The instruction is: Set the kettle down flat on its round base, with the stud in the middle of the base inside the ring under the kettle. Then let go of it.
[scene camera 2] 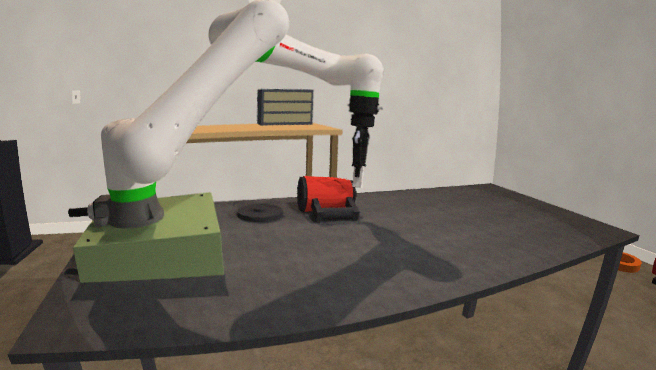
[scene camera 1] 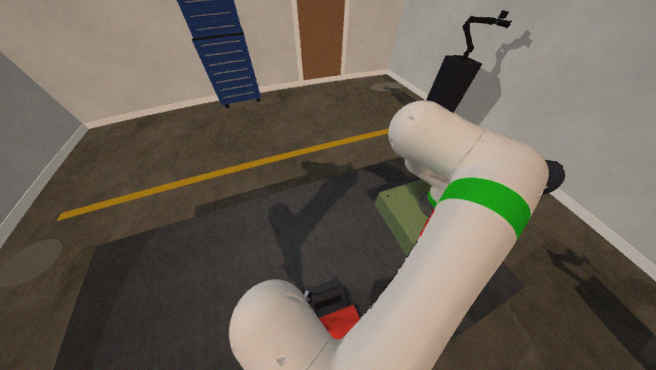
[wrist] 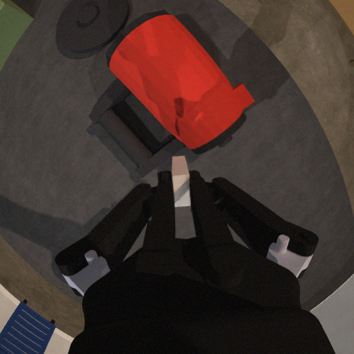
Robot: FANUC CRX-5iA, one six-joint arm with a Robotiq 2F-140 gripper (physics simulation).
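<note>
The red kettle lies on its side on the table. Its black handle lies toward scene camera 2. Its bottom end faces the round base; its lid end and small red spout are at the far end. The flat black round base lies on the table apart from the kettle. The ring under the kettle is hidden. My gripper is shut and empty, pointing down beside the lid end. In scene camera 1 the arm hides most of the gripper.
The green pedestal carries the arm at one end of the dark table. A wooden bench with a drawer box stands behind. A blue cabinet stands by a wall.
</note>
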